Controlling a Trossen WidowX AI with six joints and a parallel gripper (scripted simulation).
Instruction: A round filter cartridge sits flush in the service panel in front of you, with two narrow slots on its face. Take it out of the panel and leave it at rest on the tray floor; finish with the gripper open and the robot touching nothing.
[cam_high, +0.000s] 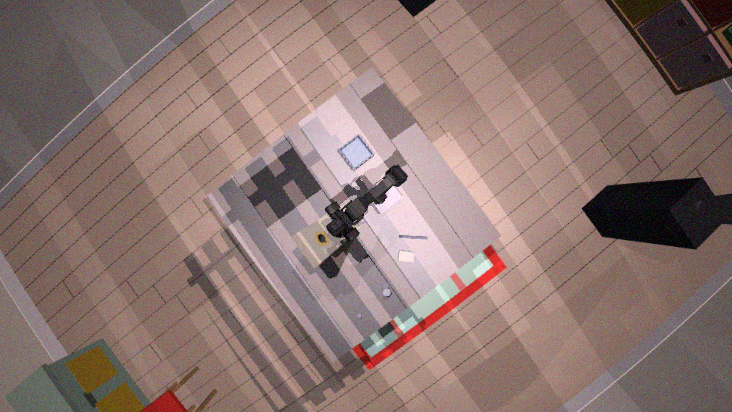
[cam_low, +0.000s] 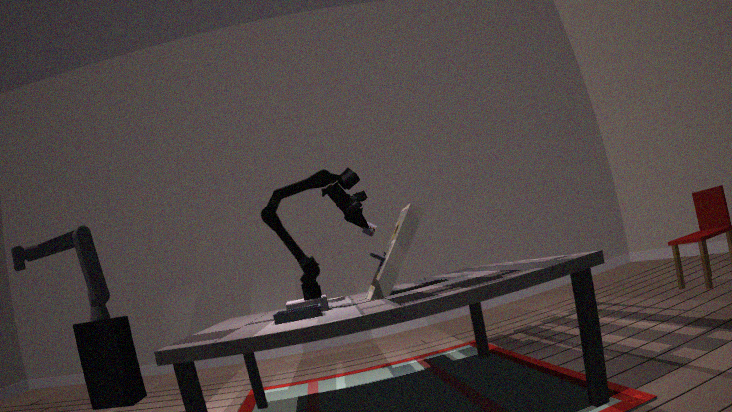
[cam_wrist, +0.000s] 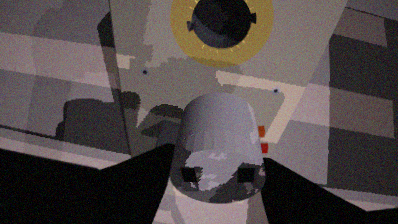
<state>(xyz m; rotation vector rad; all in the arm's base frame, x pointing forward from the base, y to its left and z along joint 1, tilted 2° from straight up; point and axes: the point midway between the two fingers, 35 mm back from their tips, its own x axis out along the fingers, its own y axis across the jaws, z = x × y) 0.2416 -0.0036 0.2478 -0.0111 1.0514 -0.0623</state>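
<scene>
The blue-grey square tray lies 32 cm behind my gripper tip, 27 cm to the right of it and 25 cm below it. The rest, counted from my gripper tip: beige service panel 11 cm below, 7 cm ahead; pale block 40 cm to the left, 26 cm below, 16 cm behind; round grey filter cartridge right at my gripper tip.
</scene>
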